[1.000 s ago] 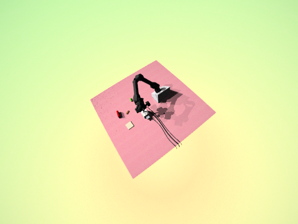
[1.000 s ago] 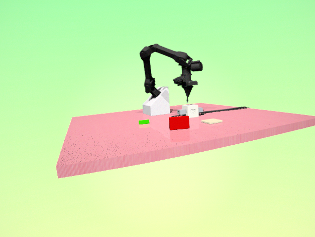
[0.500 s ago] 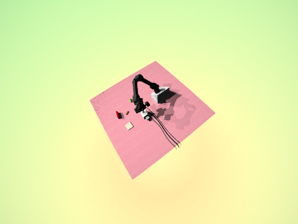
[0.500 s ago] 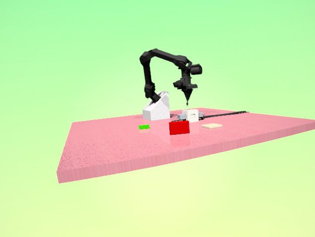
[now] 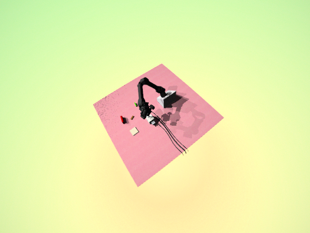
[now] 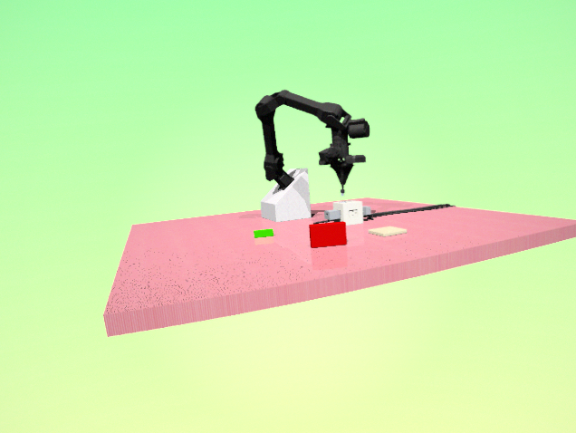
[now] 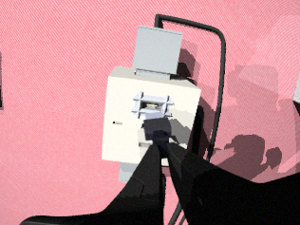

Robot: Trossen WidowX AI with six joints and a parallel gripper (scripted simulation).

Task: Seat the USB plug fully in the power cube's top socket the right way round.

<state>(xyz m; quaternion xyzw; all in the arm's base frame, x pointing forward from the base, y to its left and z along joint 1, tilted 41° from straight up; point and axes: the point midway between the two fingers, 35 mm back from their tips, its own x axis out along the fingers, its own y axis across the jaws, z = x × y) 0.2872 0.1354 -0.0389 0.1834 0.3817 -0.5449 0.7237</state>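
My gripper tip is 2 cm above the dark USB plug. The rest, counted from my gripper tip: USB socket (1 cm to the right, 7 cm below); then small brown block (19 cm ahead, 15 cm to the right, 13 cm below); then flat beige tile (25 cm ahead, 3 cm to the left, 13 cm below).
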